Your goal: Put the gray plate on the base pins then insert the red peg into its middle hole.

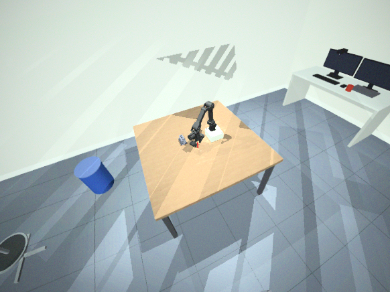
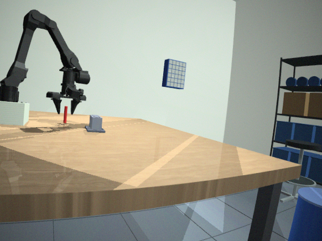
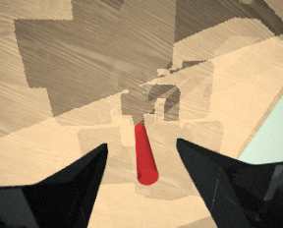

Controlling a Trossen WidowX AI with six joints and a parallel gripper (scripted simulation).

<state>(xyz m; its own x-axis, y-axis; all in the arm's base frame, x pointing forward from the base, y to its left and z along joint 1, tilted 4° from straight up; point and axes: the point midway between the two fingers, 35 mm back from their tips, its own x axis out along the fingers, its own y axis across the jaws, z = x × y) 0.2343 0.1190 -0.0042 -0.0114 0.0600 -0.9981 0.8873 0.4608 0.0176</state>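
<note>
The red peg lies right at my gripper tip. The rest, counted from my gripper tip: base: 18 cm to the right, 12 cm ahead, 3 cm below; gray plate: 18 cm to the right, 12 cm ahead.
</note>
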